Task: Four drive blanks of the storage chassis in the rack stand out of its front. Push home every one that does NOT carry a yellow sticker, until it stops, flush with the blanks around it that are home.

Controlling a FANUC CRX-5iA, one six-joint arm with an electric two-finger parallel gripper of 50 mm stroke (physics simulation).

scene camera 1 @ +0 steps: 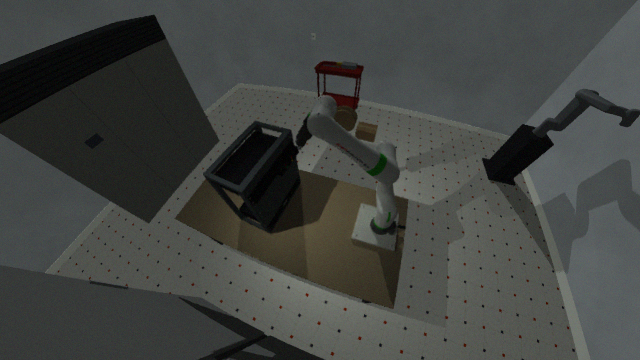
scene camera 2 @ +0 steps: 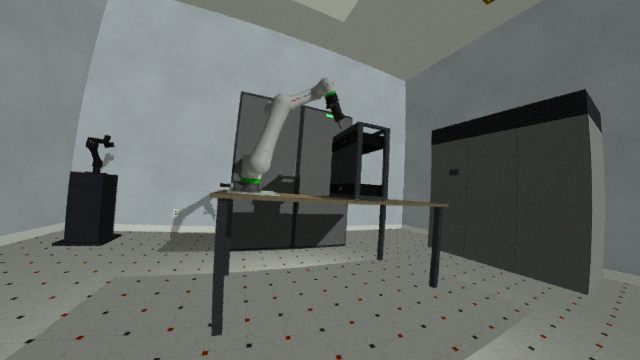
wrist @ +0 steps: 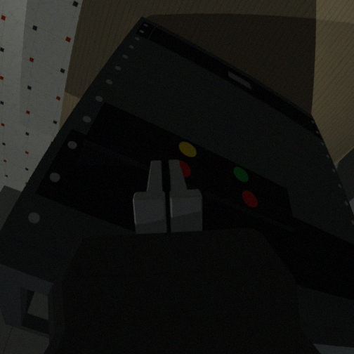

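Where they show: gripper, fingertip midpoint: (scene camera 1: 298, 148) (scene camera 2: 341, 128); arm's base, origin of the base link: (scene camera 1: 379, 225) (scene camera 2: 249, 191).
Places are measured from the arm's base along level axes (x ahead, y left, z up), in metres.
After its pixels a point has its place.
Note:
The rack (scene camera 1: 266, 161) @(x 0.745, y 0.061, z 0.572 m) (scene camera 2: 359, 160) @(x 0.728, y -0.221, z 0.280 m) (wrist: 21, 240) stands on the table. In the wrist view the storage chassis (wrist: 270, 191) has a very dark front. On it show a yellow sticker (wrist: 187, 149), a green sticker (wrist: 241, 174), a red sticker (wrist: 249, 199) and another red sticker (wrist: 185, 169) partly behind the right fingertip. The outlines of the blanks are too dark to tell which stand out. My gripper (scene camera 1: 299, 145) @(x 0.625, y -0.116, z 0.530 m) (scene camera 2: 341, 127) @(x 0.625, y -0.116, z 0.530 m) (wrist: 165, 177) is shut and empty. Its fingertips appear over the chassis front, just left of the partly hidden red sticker; contact cannot be told.
A grey panel (wrist: 210, 107) covers the rack front beside the chassis, and a dark unit (wrist: 200, 56) with a light label lies past it. The wooden table (scene camera 1: 330, 240) @(x 0.333, y 0.202, z -0.012 m) (scene camera 2: 300, 199) @(x 0.242, y -0.333, z -0.020 m) carries the arm's white base plate (scene camera 1: 362, 227) @(x 0.126, y 0.048, z 0.003 m). A red cart (scene camera 1: 341, 73) stands on the floor behind.

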